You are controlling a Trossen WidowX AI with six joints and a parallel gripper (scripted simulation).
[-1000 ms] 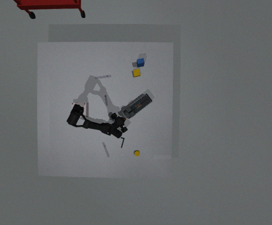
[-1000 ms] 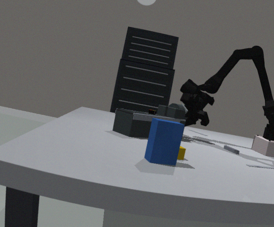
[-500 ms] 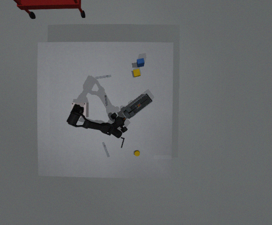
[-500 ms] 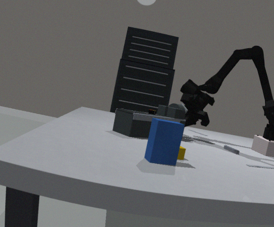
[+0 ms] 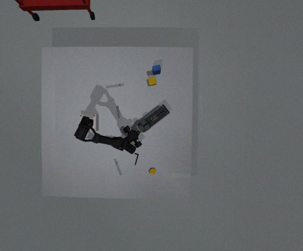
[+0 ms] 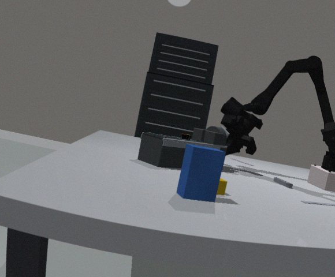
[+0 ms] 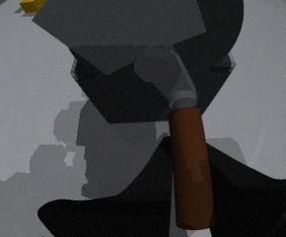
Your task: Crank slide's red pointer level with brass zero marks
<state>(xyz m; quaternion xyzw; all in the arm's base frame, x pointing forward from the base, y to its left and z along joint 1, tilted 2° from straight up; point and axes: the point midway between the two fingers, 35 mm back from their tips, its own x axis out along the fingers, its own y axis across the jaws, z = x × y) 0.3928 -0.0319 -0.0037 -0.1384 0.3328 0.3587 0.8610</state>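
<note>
My gripper tip is now 1 cm past the brown crank handle, 1 cm to the left of it and 3 cm below it. The rest, counted from my gripper tip: red pointer 11 cm ahead, 14 cm to the left, 5 cm above; then black hex key 22 cm to the right, 3 cm below; then yellow block 5 cm ahead, 43 cm to the left, 2 cm below.
</note>
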